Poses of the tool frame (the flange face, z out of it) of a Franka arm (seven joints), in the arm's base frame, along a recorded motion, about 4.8 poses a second.
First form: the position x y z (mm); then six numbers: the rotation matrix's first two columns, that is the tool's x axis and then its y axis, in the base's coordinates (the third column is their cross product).
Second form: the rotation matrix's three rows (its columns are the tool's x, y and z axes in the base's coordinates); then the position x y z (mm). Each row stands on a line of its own. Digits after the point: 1 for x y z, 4 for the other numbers.
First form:
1: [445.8 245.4 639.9 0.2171 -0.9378 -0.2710 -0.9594 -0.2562 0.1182]
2: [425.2 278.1 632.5 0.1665 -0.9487 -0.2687 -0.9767 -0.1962 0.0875]
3: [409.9 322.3 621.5 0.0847 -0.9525 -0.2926 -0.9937 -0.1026 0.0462]
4: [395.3 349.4 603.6 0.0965 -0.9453 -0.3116 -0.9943 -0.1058 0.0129]
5: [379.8 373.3 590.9 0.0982 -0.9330 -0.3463 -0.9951 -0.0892 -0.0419]
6: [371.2 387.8 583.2 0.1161 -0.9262 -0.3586 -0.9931 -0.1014 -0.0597]
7: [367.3 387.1 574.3 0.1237 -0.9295 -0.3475 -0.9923 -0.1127 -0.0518]
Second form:
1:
0.2171 -0.9594 -0.1803
-0.9378 -0.2562 0.2343
-0.2710 0.1182 -0.9553
445.8 245.4 639.9

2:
0.1665 -0.9767 -0.1357
-0.9487 -0.1962 0.2479
-0.2687 0.0875 -0.9593
425.2 278.1 632.5

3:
0.0847 -0.9937 -0.0740
-0.9525 -0.1026 0.2868
-0.2926 0.0462 -0.9552
409.9 322.3 621.5

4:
0.0965 -0.9943 -0.0452
-0.9453 -0.1058 0.3086
-0.3116 0.0129 -0.9501
395.3 349.4 603.6

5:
0.0982 -0.9951 0.0082
-0.9330 -0.0892 0.3487
-0.3463 -0.0419 -0.9372
379.8 373.3 590.9

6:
0.1161 -0.9931 0.0189
-0.9262 -0.1014 0.3631
-0.3586 -0.0597 -0.9316
371.2 387.8 583.2

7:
0.1237 -0.9923 0.0090
-0.9295 -0.1127 0.3512
-0.3475 -0.0518 -0.9363
367.3 387.1 574.3

